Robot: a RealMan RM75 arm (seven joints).
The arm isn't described. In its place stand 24 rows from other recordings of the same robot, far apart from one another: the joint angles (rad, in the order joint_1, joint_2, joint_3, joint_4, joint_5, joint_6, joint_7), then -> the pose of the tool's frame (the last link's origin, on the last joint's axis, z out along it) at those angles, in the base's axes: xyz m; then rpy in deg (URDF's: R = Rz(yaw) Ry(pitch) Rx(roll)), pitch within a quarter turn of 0, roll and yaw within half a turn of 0.
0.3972 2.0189 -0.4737 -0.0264 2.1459 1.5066 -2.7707 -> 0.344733, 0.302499, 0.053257, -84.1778, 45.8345, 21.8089
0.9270 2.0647 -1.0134 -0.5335 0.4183 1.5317 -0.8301 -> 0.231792, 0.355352, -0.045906, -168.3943, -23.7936, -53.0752
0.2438 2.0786 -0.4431 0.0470 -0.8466 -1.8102 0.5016 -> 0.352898, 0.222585, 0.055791, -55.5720, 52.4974, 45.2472
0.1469 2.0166 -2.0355 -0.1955 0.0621 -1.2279 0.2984 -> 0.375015, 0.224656, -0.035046, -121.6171, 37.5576, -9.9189
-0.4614 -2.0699 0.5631 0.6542 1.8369 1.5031 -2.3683 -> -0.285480, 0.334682, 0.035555, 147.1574, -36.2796, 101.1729
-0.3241 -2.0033 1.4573 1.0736 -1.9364 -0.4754 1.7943 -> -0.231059, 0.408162, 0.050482, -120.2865, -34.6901, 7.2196
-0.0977 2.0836 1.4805 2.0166 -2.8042 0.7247 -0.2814 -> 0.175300, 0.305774, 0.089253, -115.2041, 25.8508, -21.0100
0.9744 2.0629 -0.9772 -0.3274 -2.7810 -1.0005 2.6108 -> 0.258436, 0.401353, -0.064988, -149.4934, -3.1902, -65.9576
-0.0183 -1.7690 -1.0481 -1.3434 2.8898 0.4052 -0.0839 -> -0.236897, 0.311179, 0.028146, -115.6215, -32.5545, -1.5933
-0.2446 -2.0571 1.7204 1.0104 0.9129 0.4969 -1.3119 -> -0.225757, 0.361309, -0.034131, -140.4361, -44.3510, 23.3217
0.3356 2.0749 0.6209 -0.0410 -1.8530 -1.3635 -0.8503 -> 0.394062, 0.272138, 0.048432, -78.7363, -17.6349, -5.1116
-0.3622 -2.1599 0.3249 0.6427 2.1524 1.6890 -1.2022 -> -0.315863, 0.258801, -0.003850, -166.4582, -39.5884, 29.0563
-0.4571 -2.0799 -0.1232 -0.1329 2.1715 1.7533 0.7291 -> -0.239548, 0.261218, -0.045255, -104.2390, -0.5929, -52.2205
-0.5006 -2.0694 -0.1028 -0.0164 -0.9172 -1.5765 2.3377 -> -0.265183, 0.285340, -0.050423, -160.6817, -61.3826, 22.3374
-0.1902 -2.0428 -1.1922 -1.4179 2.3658 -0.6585 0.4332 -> -0.194331, 0.308028, -0.079888, -150.9021, -15.7121, 35.6844
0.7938 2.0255 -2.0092 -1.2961 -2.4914 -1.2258 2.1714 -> 0.102223, 0.338057, -0.098881, -174.2372, -29.3800, 18.6091
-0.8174 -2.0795 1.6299 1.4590 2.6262 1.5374 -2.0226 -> -0.071914, 0.361648, -0.028601, -169.4084, 30.2759, -16.3696
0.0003 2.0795 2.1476 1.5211 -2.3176 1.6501 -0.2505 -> 0.325583, 0.219743, 0.078622, -166.9003, 19.7393, -95.7670
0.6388 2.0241 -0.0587 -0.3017 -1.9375 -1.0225 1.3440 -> 0.333478, 0.393436, 0.035665, -146.3365, 59.4545, -45.3645
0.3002 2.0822 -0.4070 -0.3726 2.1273 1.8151 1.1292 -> 0.313997, 0.266160, 0.113677, 53.7117, -67.2449, -108.0144
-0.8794 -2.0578 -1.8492 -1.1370 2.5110 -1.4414 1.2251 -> -0.110690, 0.409688, -0.006182, -164.0392, 17.7605, -0.0258
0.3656 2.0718 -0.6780 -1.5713 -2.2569 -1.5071 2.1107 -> 0.249366, 0.335414, 0.162441, -138.1612, 23.2049, -31.1347
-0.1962 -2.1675 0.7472 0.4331 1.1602 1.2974 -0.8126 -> -0.348385, 0.271507, 0.005165, -117.2167, -54.9118, 6.9852
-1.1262 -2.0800 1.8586 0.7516 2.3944 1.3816 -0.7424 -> -0.113454, 0.366623, -0.105070, 140.2054, 3.4139, -87.5673
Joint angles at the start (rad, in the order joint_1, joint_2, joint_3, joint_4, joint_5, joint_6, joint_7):
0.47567 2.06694 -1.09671 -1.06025 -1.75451 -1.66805 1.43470
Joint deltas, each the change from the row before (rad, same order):
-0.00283 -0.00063 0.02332 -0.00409 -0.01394 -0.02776 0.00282
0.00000 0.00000 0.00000 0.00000 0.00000 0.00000 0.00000
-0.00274 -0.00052 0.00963 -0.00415 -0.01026 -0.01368 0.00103
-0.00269 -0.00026 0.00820 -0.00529 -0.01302 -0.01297 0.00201
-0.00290 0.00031 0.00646 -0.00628 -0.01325 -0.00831 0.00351
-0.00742 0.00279 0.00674 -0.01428 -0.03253 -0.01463 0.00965
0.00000 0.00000 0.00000 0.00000 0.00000 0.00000 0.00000
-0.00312 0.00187 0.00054 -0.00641 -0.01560 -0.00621 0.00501
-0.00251 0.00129 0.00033 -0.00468 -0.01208 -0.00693 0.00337
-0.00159 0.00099 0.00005 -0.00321 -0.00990 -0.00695 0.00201
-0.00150 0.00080 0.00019 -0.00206 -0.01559 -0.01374 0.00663
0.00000 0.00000 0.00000 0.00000 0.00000 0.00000 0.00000
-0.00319 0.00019 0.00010 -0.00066 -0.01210 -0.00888 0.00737
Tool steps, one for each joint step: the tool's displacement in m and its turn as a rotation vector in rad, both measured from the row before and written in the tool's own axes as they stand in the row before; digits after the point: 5 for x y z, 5 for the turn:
0.00096 0.00190 -0.00502 -0.00575 0.00243 0.00529
0.00000 0.00000 0.00000 0.00000 0.00000 0.00000
0.00101 0.00134 -0.00251 -0.00389 0.00589 0.00172
0.00124 0.00144 -0.00221 -0.00473 0.00925 0.00206
0.00128 0.00103 -0.00178 -0.00160 0.01050 0.00301
0.00367 0.00297 -0.00208 -0.00712 0.02823 0.00980
0.00000 0.00000 0.00000 0.00000 0.00000 0.00000
0.00177 0.00156 -0.00024 -0.00538 0.01416 0.00508
0.00143 0.00152 -0.00022 -0.00625 0.01087 0.00383
0.00113 0.00138 -0.00006 -0.00686 0.00878 0.00257
0.00201 0.00245 -0.00009 -0.01428 0.01350 0.00942
0.00000 0.00000 0.00000 0.00000 0.00000 0.00000
0.00237 0.00201 -0.00038 -0.00865 0.01092 0.01235

